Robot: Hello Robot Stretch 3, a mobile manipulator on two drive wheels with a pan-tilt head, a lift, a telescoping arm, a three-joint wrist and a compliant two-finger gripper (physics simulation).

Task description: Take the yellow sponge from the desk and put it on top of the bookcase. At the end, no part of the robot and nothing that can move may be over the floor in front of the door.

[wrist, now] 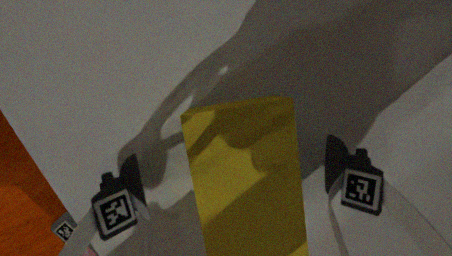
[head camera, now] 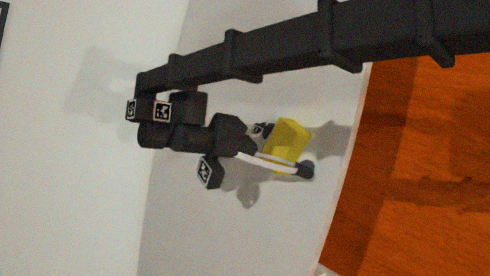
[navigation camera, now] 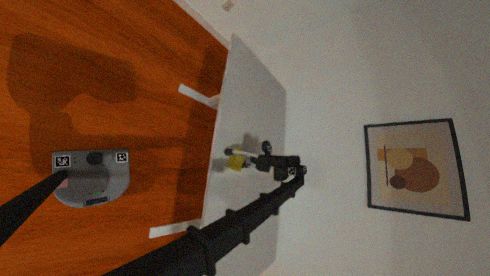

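Pixels of known places: gripper, fingertip midpoint: (wrist: 234,163) (head camera: 291,149) (navigation camera: 233,158); robot's base, origin of the base link: (navigation camera: 94,157).
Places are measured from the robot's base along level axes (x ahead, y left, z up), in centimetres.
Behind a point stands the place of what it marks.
The yellow sponge (head camera: 291,139) @(x -4.0, y -50.3, z 76.5 cm) (navigation camera: 235,162) @(x -3.6, y -50.5, z 76.5 cm) (wrist: 245,175) @(x -1.8, y -54.5, z 76.5 cm) is on the white desk (head camera: 200,240) @(x 25.4, y -85.7, z 72.0 cm) (navigation camera: 250,95) @(x 36.0, y -71.6, z 72.0 cm) (wrist: 65,85) @(x 10.1, y -48.5, z 72.0 cm), near the edge that faces the robot's base. My gripper (head camera: 285,150) @(x -2.2, y -53.8, z 72.2 cm) (navigation camera: 237,157) @(x -2.2, y -53.8, z 72.2 cm) (wrist: 234,163) @(x -2.2, y -53.8, z 72.2 cm) is open around the sponge, one finger on each side. In the wrist view there is a gap between the sponge and each fingertip. The sponge's lower end is cut off in the wrist view. The bookcase and the door do not show in these views.
My telescoping arm (head camera: 280,47) @(x -9.7, y -25.0, z 107.3 cm) (navigation camera: 220,245) @(x -10.1, y -13.6, z 107.5 cm) reaches over the desk towards the wall (head camera: 75,175) @(x 11.7, y -125.0, z 100.4 cm) (navigation camera: 325,100) @(x 38.8, y -131.6, z 107.0 cm). A framed picture (navigation camera: 415,172) @(x -16.0, y -116.0, z 156.7 cm) hangs there. My base (navigation camera: 90,185) @(x -14.4, y 2.4, z 16.0 cm) stands on the orange wood floor (head camera: 425,165) @(x -1.0, y -47.6, z 0.0 cm) (navigation camera: 155,165) @(x -9.5, y -37.4, z 0.0 cm). White desk legs (navigation camera: 197,96) (navigation camera: 175,229) stick out below the desk.
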